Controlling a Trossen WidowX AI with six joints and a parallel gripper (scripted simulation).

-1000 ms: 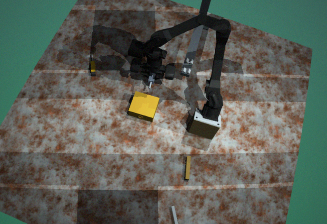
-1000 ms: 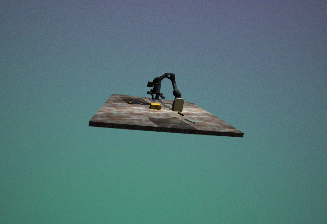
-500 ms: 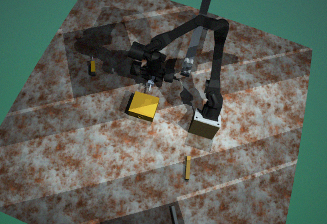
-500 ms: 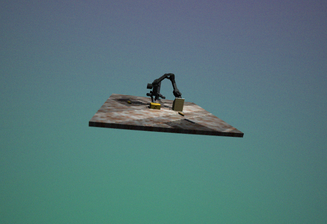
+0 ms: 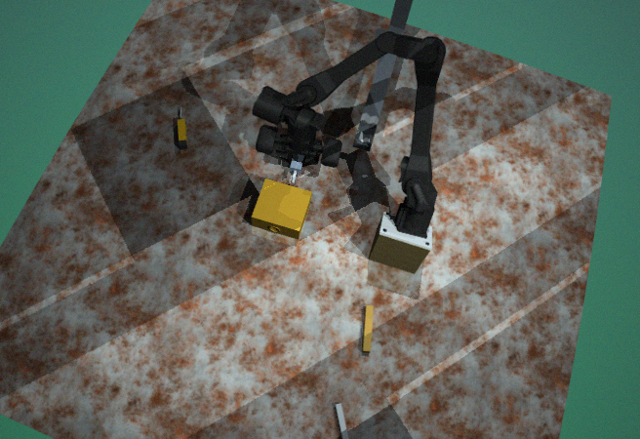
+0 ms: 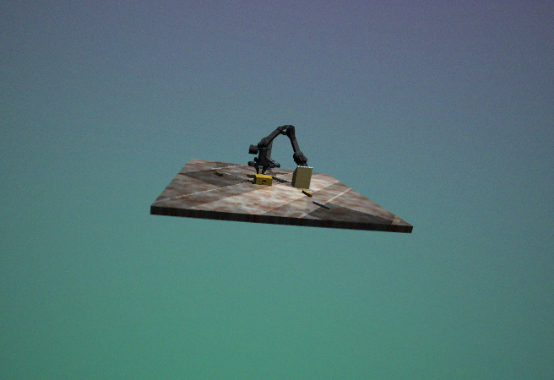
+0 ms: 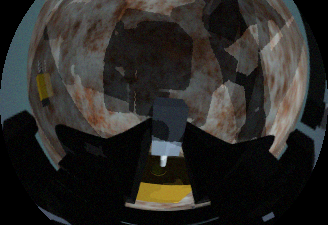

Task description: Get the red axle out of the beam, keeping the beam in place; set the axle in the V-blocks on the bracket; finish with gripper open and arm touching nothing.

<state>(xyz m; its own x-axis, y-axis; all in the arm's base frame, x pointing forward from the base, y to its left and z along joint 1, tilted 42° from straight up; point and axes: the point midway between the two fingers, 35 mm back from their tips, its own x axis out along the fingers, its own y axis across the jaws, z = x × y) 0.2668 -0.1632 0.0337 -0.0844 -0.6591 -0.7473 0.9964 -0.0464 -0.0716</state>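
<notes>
My gripper tip is 12 cm to the right of the yellow beam, 1 cm below it and 1 cm short of it. The rest, counted from my gripper tip: grey bar 57 cm to the left, 22 cm behind, 1 cm below.
</notes>
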